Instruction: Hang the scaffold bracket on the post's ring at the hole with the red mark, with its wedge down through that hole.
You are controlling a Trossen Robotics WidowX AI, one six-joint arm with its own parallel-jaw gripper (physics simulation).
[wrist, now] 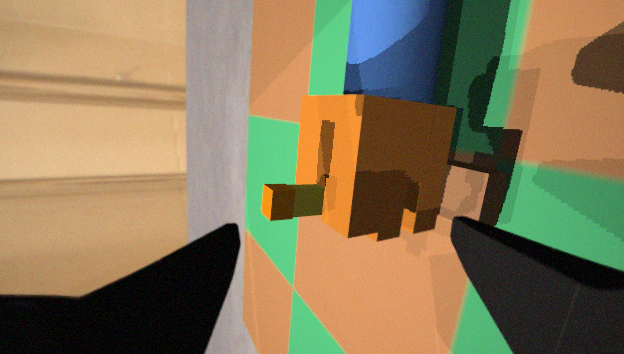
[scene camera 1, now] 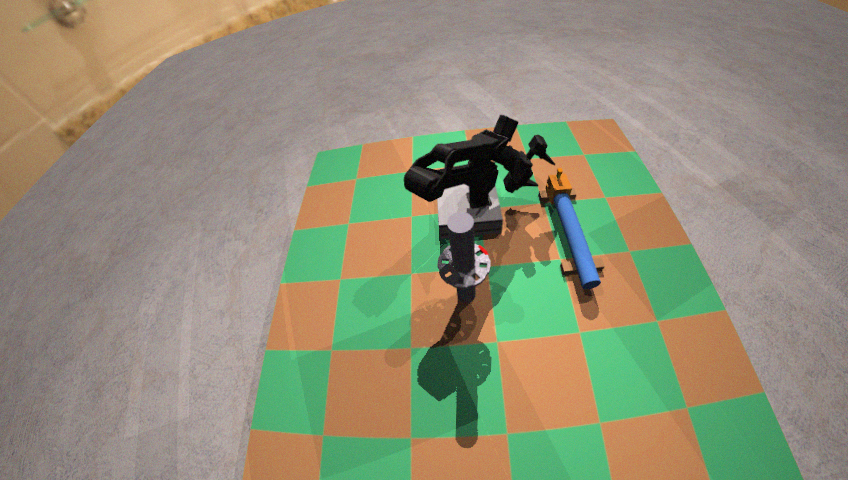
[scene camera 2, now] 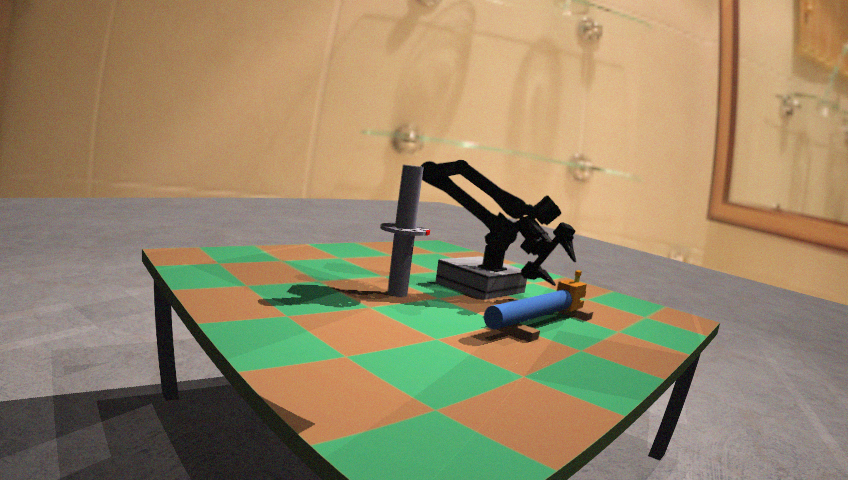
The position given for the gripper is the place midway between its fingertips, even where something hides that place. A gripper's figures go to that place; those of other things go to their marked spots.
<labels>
The gripper [scene camera 1: 546, 174]: 100 cm from the lens. A scaffold bracket [scene camera 1: 558, 189] is 98 cm from the lens. A grey post [scene camera 1: 460, 225]: 58 cm from the lens. The marked spots on the scaffold bracket and the grey post are 48 cm apart.
</labels>
